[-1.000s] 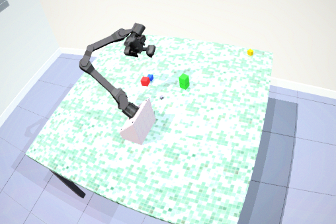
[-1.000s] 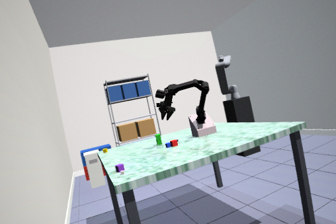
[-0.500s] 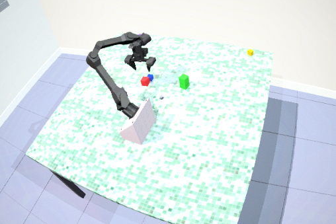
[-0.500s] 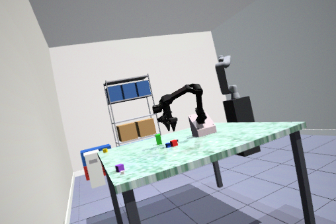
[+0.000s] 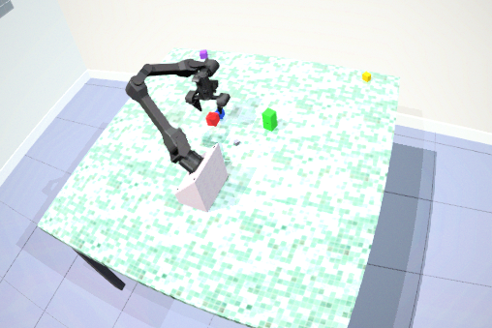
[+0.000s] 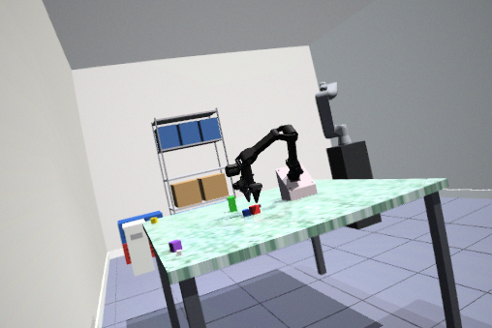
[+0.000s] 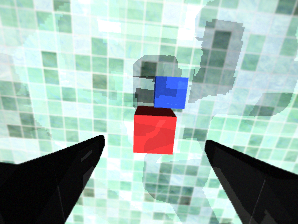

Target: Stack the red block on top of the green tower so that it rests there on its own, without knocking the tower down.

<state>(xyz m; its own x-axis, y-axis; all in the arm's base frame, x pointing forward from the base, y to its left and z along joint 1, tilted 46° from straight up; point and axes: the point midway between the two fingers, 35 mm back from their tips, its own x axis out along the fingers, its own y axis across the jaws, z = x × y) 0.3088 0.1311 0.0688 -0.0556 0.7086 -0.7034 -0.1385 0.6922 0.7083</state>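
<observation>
Now: gripper tip 4 cm above the red block. Also, from my gripper tip: purple block 43 cm ahead, 32 cm to the left, 4 cm below; blue block 4 cm below, 4 cm ahead, 1 cm to the right; small grey cube 16 cm to the right, 8 cm behind, 5 cm below.
</observation>
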